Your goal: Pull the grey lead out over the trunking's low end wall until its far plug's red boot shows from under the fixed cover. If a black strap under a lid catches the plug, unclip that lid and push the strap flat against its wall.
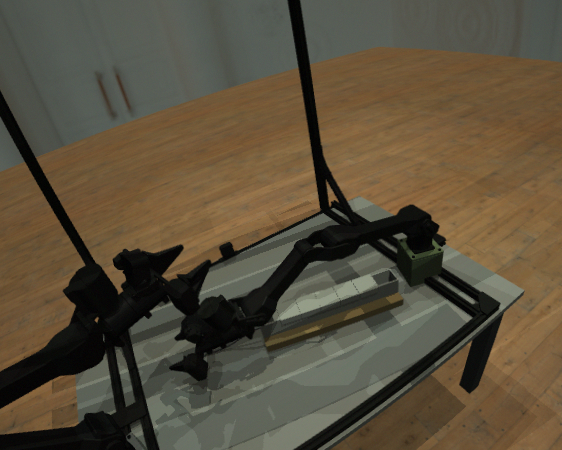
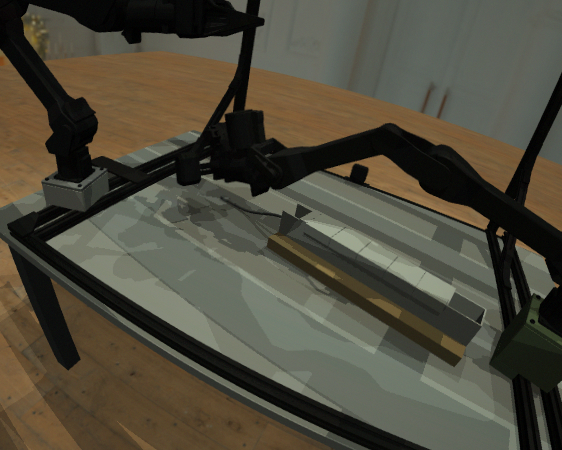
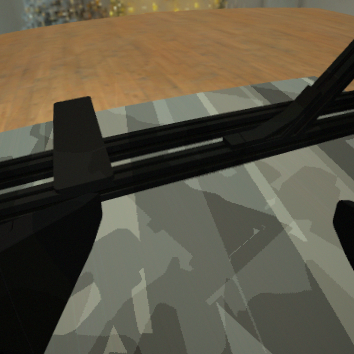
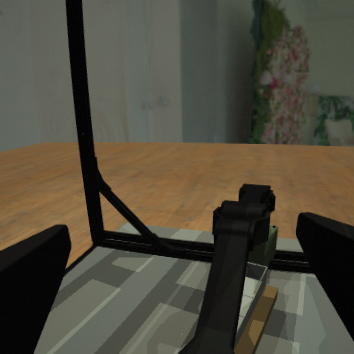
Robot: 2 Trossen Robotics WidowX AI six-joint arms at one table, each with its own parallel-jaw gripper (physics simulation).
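Places are measured from the left arm's base along level axes (x ahead, y left, z up), in centimetres.
Where they show: left gripper, fingertip midpoint: [image 1: 172, 353] [image 2: 200, 160] [image 3: 218, 208]; right gripper, fingertip midpoint: [image 1: 195, 253] [image 2: 259, 21] [image 4: 184, 230]; left arm's base, origin of the base link: [image 1: 419, 245] [image 2: 557, 323]; right arm's base, origin of the base link: [image 2: 74, 174].
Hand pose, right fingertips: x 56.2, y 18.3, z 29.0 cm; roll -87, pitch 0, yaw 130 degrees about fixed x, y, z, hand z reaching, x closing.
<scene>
Each offset is from my right fingertips to the centre of the thing. "*": to the spot under its first point.
The grey trunking [image 1: 342, 300] [image 2: 395, 286] lies across the table with several pale lids {* dx -31.3, dy -11.9, dz -32.1 cm} [image 1: 346, 289] [image 2: 409, 270] on top. Its low end wall [image 2: 288, 222] faces my left gripper. The thin grey lead {* dx +4.2, dy -8.1, dz -38.5 cm} [image 2: 249, 210] runs out over that wall and lies loose on the table. My left gripper [image 1: 188, 350] [image 2: 199, 153] [image 3: 218, 208] is open and empty, just beyond the low end, with only table between its fingers. My right gripper [image 1: 185, 264] [image 4: 184, 230] is open and empty, raised at the table's far side.
A wooden batten [image 1: 333, 322] [image 2: 364, 298] [image 4: 260, 316] lies along the trunking's near side. The left arm's green base block [image 1: 419, 264] [image 4: 267, 246] stands past the trunking's far end. A black frame [image 1: 308, 103] [image 3: 197, 154] rims the table with upright posts.
</scene>
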